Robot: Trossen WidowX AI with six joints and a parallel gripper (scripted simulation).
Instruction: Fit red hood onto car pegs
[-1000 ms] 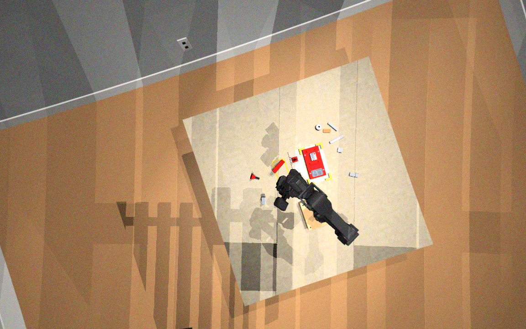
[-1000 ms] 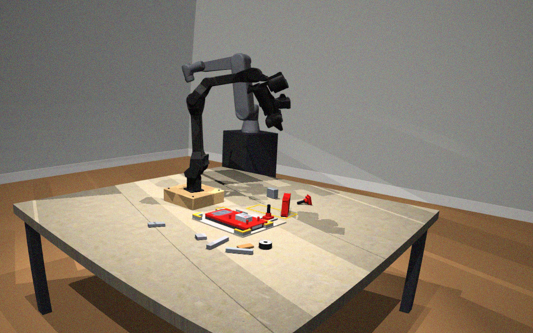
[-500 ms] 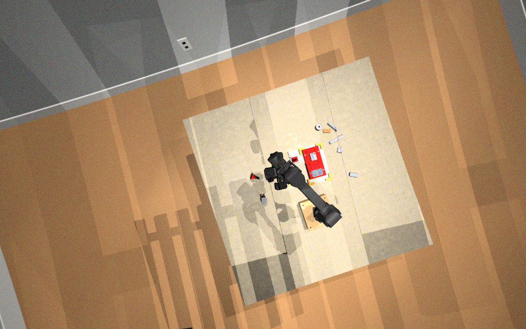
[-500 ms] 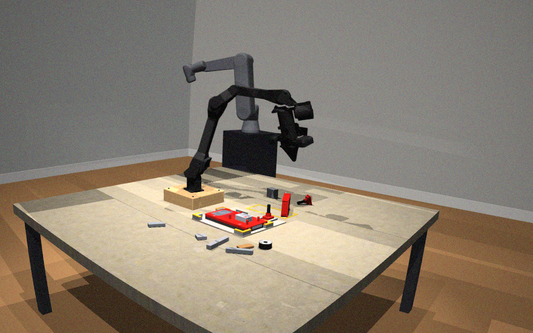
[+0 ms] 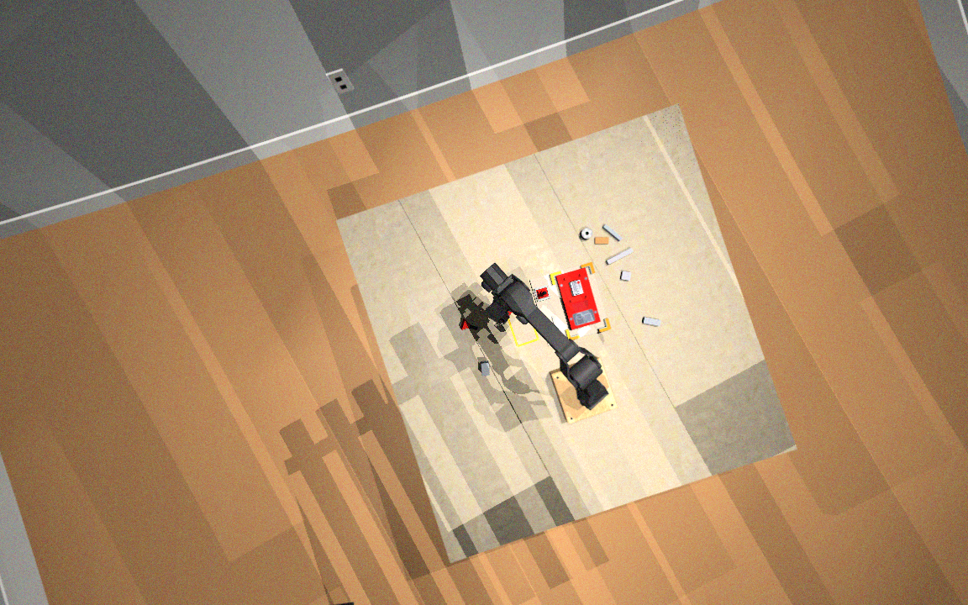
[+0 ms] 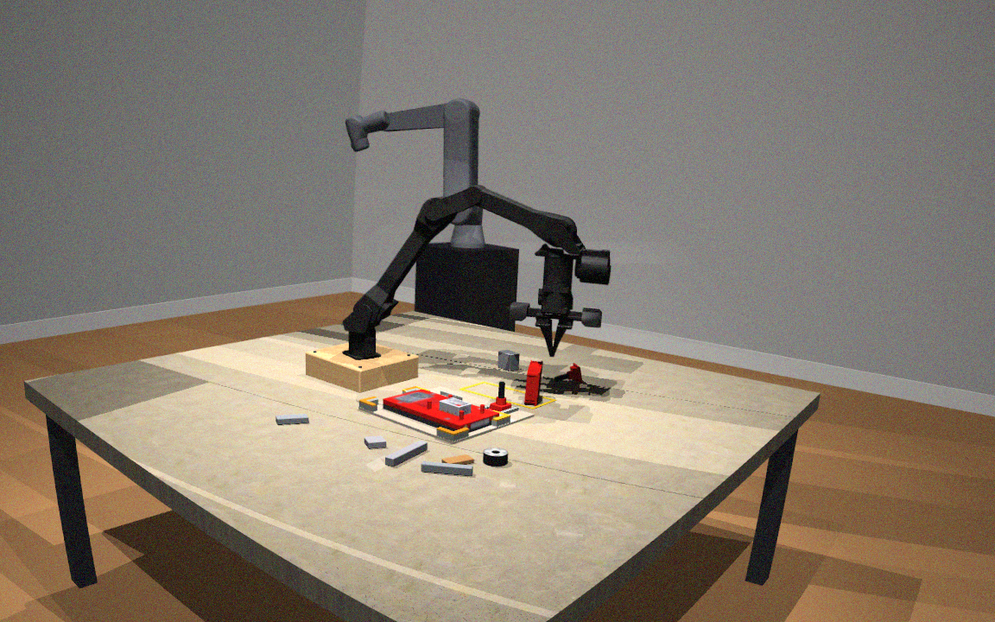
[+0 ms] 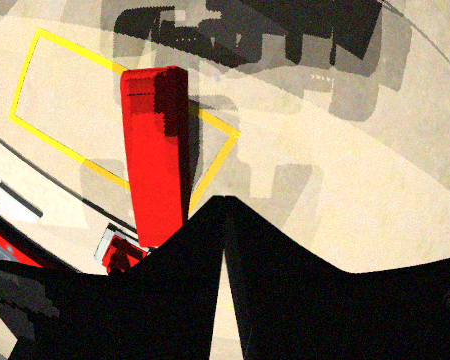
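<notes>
Right now the red hood is 30 mm behind my gripper tip, 20 mm to the right of it and 60 mm below it. Also, from my gripper tip: wheel 200 mm ahead, 320 mm to the right, 90 mm below; grey engine block 10 mm ahead, 250 mm to the right, 70 mm below; wooden chip 170 mm ahead, 370 mm to the right, 90 mm below.
</notes>
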